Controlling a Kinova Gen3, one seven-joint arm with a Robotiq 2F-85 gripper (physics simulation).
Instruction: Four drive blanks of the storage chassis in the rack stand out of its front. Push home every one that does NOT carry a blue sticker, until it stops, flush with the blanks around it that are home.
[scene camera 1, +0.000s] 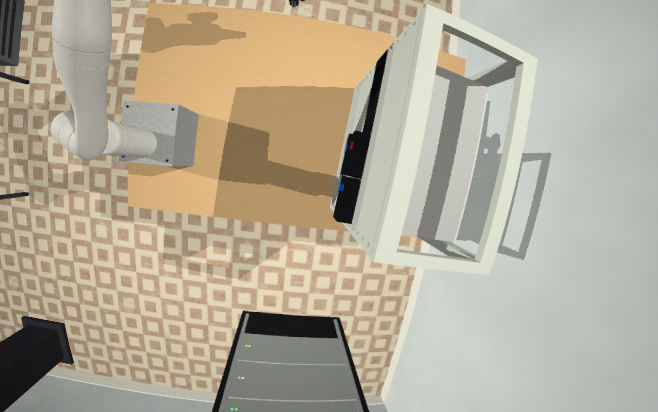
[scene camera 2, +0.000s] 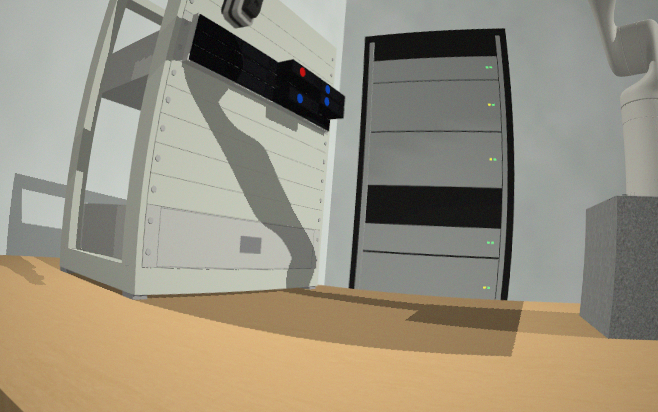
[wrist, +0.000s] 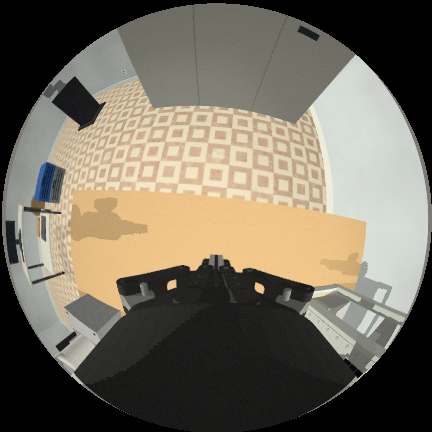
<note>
The pictures show: the gripper and a pale rack.
</note>
